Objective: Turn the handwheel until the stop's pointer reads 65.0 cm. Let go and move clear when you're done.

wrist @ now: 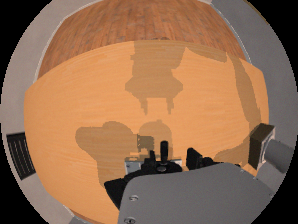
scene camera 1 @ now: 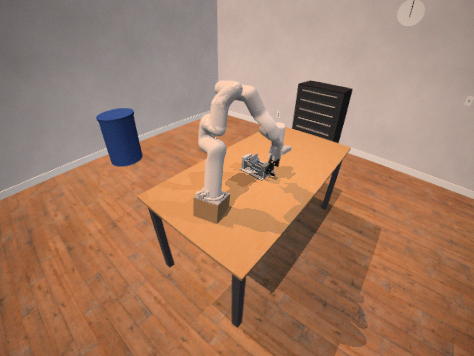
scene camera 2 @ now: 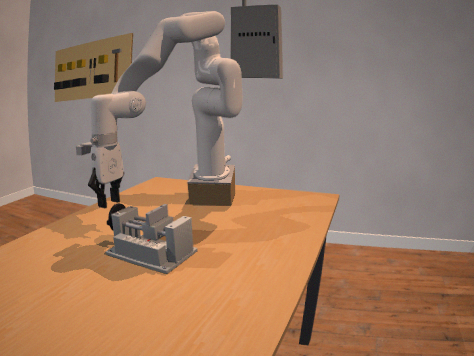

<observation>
In view: my gripper (scene camera 2: 109,204).
My gripper is seen too in the wrist view (wrist: 170,158).
</observation>
